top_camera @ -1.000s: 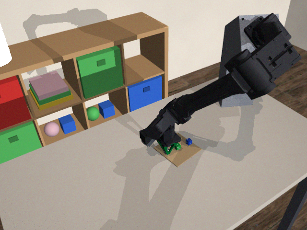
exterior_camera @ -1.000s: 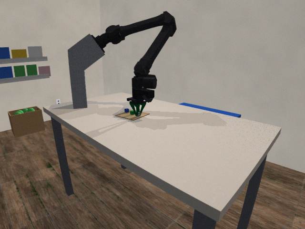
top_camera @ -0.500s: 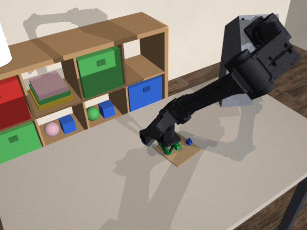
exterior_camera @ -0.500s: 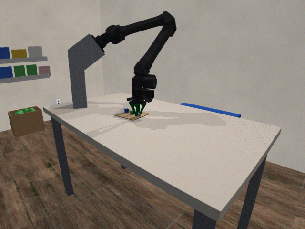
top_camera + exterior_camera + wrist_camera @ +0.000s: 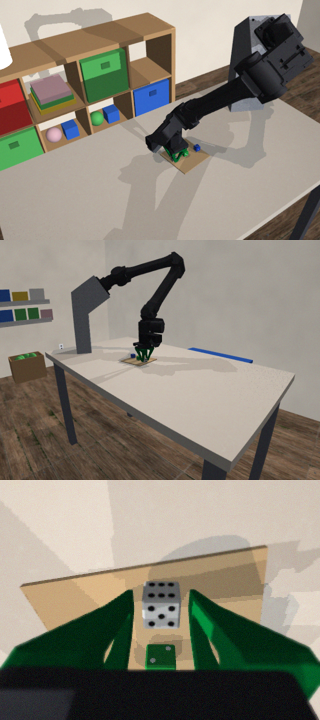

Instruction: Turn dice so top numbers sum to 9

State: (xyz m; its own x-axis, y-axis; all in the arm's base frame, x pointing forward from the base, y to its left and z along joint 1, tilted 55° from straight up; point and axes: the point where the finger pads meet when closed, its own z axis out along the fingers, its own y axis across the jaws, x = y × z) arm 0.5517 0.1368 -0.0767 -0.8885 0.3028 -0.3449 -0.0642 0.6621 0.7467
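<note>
My hand is right at the white die. The rest, counted from my hand: tan mat: 5 cm behind, 1 cm below; then green die: 5 cm behind; then blue die: 11 cm behind.
</note>
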